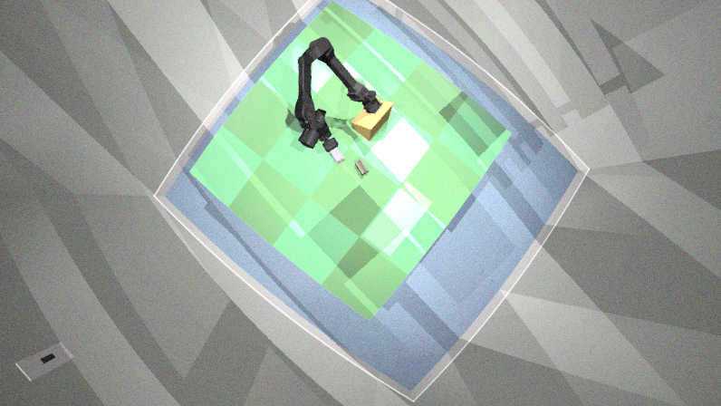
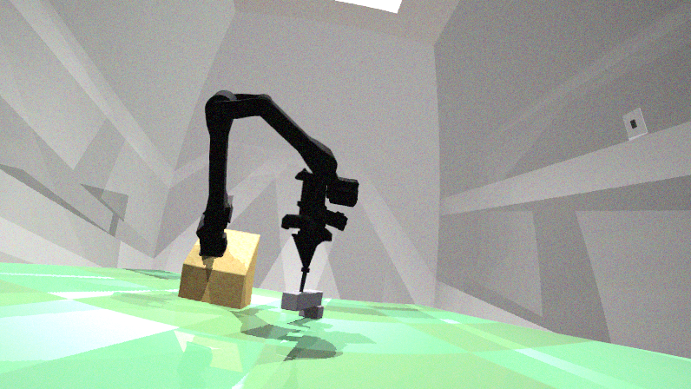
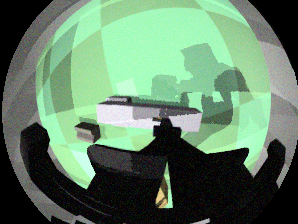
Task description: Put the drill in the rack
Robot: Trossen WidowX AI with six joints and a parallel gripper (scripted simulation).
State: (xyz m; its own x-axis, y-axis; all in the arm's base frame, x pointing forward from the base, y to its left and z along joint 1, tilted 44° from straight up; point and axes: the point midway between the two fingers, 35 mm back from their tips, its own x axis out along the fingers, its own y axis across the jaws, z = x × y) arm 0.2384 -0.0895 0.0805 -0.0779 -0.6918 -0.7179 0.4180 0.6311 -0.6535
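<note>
Right now the thin dark stem is 3 cm below my gripper tip. Also, from my gripper tip: grey-tan rack 1 cm ahead, 21 cm to the left, 10 cm below; light grey shape 1 cm ahead, 3 cm to the left, 8 cm below.
</note>
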